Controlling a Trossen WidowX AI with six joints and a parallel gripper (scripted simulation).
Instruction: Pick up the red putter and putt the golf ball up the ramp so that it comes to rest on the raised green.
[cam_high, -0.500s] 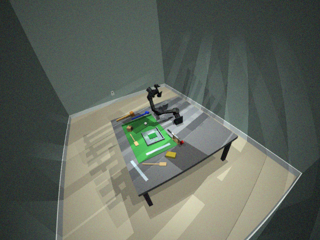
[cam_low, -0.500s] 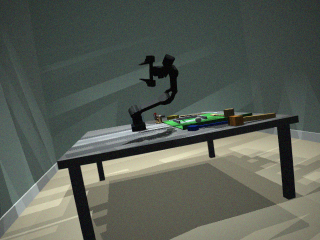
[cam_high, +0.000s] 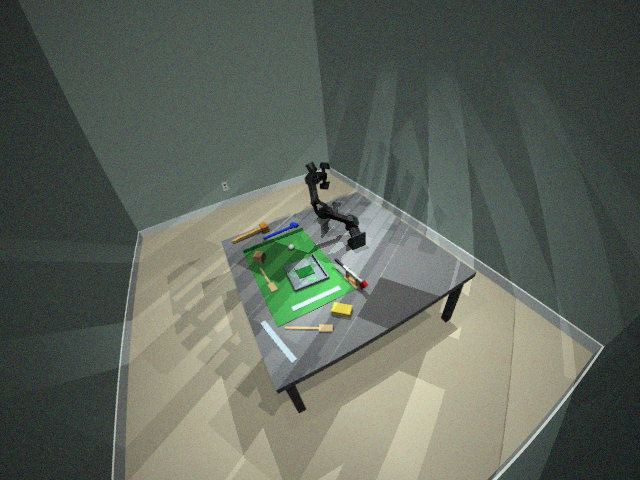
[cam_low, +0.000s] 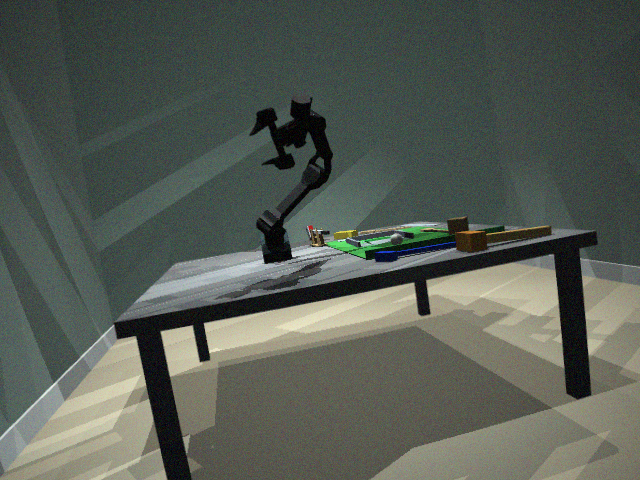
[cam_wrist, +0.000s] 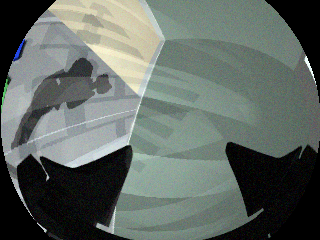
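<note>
Now: the white golf ball 450 mm ahead of my gripper tip, 350 mm below it and 170 mm to the left of it. Round my gripper tip: green mat 520 mm ahead, 370 mm below, 360 mm to the left; red putter 650 mm to the left, 310 mm below, 260 mm ahead; blue putter 430 mm ahead, 360 mm below, 80 mm to the right.
</note>
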